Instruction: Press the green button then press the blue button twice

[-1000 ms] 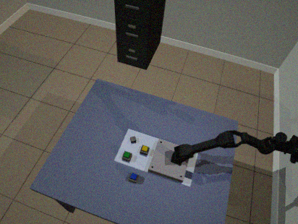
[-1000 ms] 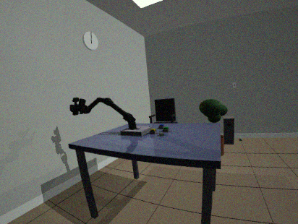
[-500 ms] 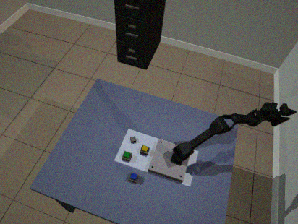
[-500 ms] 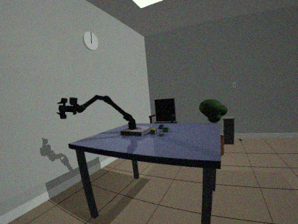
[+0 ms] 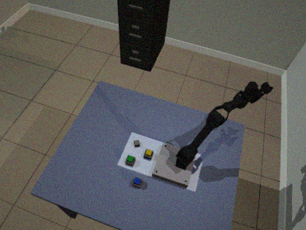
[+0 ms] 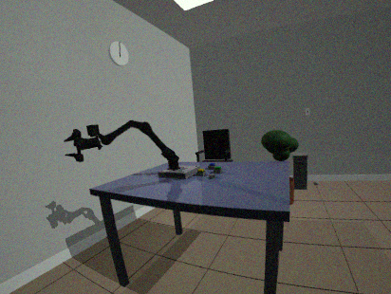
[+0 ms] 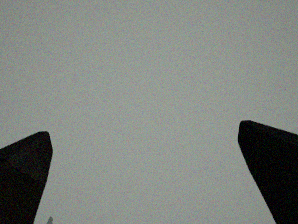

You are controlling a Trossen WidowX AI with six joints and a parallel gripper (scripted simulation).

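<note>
Right now my gripper tip is 620 mm short of the green button, 690 mm to the right of it and 240 mm above it. From my gripper tip the other things lie so: yellow button (540 mm ahead, 600 mm to the left, 240 mm below); then dark block (640 mm ahead, 560 mm to the left, 260 mm below); then blue button (530 mm ahead, 790 mm to the left, 240 mm below).
</note>
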